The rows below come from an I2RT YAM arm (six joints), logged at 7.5 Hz.
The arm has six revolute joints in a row. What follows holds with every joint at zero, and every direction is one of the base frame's. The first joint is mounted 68 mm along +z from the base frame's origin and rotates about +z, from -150 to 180 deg. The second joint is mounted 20 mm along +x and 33.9 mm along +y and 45.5 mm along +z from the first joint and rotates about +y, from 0 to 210 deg. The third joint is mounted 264 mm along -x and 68.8 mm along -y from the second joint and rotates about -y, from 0 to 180 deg. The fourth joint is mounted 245 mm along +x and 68.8 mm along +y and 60 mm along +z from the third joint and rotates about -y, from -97 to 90 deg. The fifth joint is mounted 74 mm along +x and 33.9 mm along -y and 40.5 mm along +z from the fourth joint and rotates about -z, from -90 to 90 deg. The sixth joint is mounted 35.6 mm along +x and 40.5 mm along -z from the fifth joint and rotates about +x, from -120 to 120 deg. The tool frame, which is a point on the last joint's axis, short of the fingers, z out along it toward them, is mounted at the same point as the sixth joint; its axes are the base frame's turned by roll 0, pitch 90 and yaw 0 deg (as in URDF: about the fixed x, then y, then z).
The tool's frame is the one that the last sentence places.
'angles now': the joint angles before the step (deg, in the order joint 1, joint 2, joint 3, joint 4, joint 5, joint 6). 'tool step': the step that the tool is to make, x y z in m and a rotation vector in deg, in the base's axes. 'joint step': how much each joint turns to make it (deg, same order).
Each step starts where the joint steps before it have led.
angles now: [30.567, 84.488, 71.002, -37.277, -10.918, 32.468]
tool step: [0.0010, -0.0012, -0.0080, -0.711, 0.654, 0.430]
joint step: [-0.306, 0.411, -1.162, 0.503, -0.240, -0.765]
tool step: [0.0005, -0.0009, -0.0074, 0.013, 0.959, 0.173]
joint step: [-0.259, 0.323, -1.183, 0.675, -0.654, -0.041]
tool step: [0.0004, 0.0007, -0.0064, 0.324, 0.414, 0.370]
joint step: [0.007, 0.312, -1.134, 1.251, -0.608, 0.006]
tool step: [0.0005, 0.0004, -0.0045, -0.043, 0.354, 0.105]
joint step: [-0.002, 0.326, -0.644, 0.642, -0.176, -0.001]
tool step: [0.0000, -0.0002, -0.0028, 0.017, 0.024, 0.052]
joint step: [-0.040, 0.046, -0.592, 0.613, -0.076, -0.059]
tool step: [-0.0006, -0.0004, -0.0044, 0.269, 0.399, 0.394]
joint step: [-0.077, 0.033, -0.929, 0.723, -0.628, -0.123]
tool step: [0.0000, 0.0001, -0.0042, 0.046, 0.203, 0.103]
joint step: [-0.004, 0.179, -0.761, 0.786, -0.177, -0.002]
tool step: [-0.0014, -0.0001, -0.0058, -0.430, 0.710, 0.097]
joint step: [0.114, 0.162, -0.968, 0.301, 0.025, 0.003]
